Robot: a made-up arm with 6 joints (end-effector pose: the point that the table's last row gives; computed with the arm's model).
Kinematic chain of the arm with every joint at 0, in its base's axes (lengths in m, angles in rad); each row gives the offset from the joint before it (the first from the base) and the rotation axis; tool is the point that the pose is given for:
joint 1: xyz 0 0 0.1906 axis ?
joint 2: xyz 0 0.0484 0 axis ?
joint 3: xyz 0 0 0.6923 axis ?
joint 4: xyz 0 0 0.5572 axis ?
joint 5: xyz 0 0 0 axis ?
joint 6: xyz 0 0 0.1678 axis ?
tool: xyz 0 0 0
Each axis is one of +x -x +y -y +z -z.
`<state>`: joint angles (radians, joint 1 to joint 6).
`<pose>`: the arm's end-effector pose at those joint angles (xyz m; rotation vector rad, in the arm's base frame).
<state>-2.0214 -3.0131 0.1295 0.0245 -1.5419 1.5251</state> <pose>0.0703 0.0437 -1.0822 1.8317 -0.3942 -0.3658</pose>
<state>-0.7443 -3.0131 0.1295 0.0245 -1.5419 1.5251</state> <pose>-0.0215 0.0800 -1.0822 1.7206 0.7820 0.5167</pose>
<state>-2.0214 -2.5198 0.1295 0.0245 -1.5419 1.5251</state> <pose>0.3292 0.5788 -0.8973 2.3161 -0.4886 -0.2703</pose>
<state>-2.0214 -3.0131 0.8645 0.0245 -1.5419 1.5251</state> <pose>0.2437 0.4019 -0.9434 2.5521 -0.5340 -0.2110</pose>
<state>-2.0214 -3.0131 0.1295 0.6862 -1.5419 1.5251</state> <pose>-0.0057 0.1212 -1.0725 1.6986 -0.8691 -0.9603</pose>
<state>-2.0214 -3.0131 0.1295 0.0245 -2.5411 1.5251</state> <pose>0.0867 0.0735 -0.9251 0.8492 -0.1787 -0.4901</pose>
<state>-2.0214 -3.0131 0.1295 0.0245 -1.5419 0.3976</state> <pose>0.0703 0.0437 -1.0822 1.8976 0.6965 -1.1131</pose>
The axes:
joint 1: +z
joint 2: +y
joint 3: +y
joint 4: +z
joint 5: +y
joint 6: +z

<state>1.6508 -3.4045 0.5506 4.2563 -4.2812 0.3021</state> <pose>0.0797 0.1128 -0.9640 -1.5436 -0.4767 -2.0522</pose>
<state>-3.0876 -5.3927 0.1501 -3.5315 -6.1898 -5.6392</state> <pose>-1.1511 -0.1166 1.0048 -0.0637 -0.9565 0.3026</pose>
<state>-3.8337 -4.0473 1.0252 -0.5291 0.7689 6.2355</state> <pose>-0.2735 0.2403 -0.8976 2.7200 -0.1230 1.2527</pose>
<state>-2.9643 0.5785 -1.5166 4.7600 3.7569 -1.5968</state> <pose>-0.0108 -0.1494 1.0150 2.2205 0.6475 -1.0756</pose>
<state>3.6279 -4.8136 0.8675 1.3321 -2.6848 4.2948</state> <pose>-0.8896 -0.4437 -0.0088 -0.6218 0.5140 0.4679</pose>
